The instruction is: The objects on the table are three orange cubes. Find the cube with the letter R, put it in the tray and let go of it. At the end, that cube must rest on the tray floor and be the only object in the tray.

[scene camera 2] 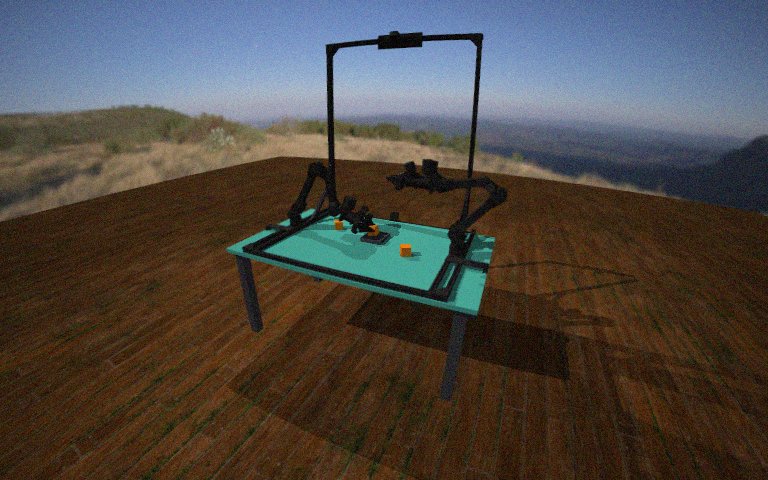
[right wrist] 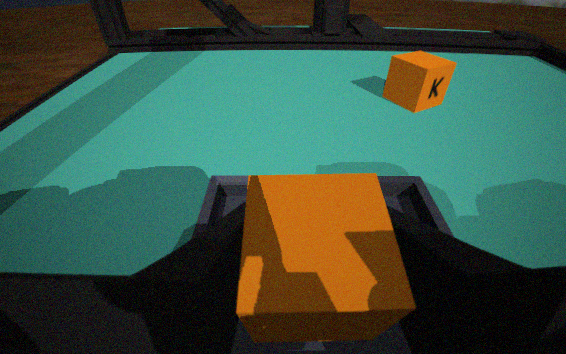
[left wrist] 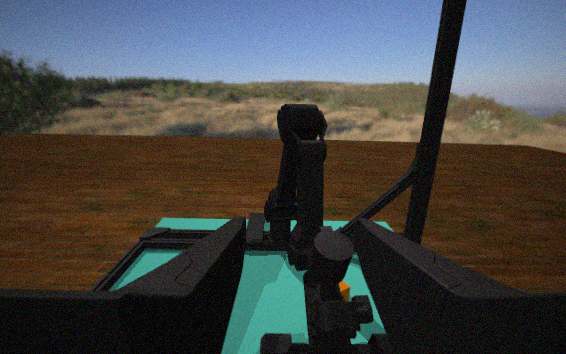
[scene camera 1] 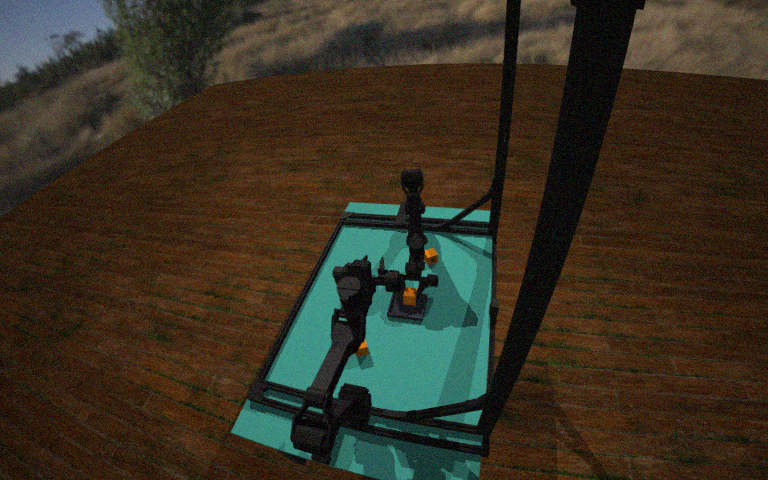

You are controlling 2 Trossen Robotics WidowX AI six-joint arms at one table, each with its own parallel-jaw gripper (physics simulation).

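Places are measured from the left arm's base along level axes (x left, y back, z up), in centimetres.
Where they show: left gripper, fingertip midpoint: (scene camera 2: 388, 176) (left wrist: 300, 227) (scene camera 1: 374, 256); right gripper, fingertip midpoint: (scene camera 2: 376, 229) (right wrist: 309, 211) (scene camera 1: 409, 299); left arm's base, origin of the base link: (scene camera 2: 457, 254) (right wrist: 329, 32) (scene camera 1: 359, 416); right arm's base, origin of the base link: (scene camera 2: 296, 225) (left wrist: 279, 237).
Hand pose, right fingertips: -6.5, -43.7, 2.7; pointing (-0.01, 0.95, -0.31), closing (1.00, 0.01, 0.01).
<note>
Things, the pixels of their top centre, and the offset from my right fingertips, as dx, dy, dz. Level surfaces: height alone.
- dark tray, middle of its top: (right wrist: 326, 252) (scene camera 1: 407, 303) (scene camera 2: 375, 235) +1.0, -0.1, -2.8
- third orange cube, middle of its top: (left wrist: 333, 284) (scene camera 1: 430, 252) (scene camera 2: 338, 221) -4.0, -25.3, -0.1
- teal table top, its level: dz -4.5
My right gripper (scene camera 1: 411, 290) (scene camera 2: 367, 226) (right wrist: 309, 211) is shut on an orange cube (scene camera 1: 410, 296) (scene camera 2: 374, 230) (right wrist: 317, 218) and holds it low over the dark tray (scene camera 1: 395, 314) (scene camera 2: 382, 241) (right wrist: 223, 182). A third orange cube (scene camera 1: 431, 255) (scene camera 2: 338, 224) (left wrist: 344, 289) lies near the right arm's base. My left gripper (scene camera 1: 373, 264) (scene camera 2: 393, 180) (left wrist: 300, 227) is open and empty, high above the table.
A black rail frame (scene camera 1: 301, 305) (scene camera 2: 344, 273) (right wrist: 281, 35) runs round the teal table top (scene camera 1: 430, 371) (scene camera 2: 334, 248). Tall black gantry posts (scene camera 1: 503, 143) (scene camera 2: 330, 119) stand at the table's side. The right arm (left wrist: 303, 168) stands upright across from the left wrist camera.
</note>
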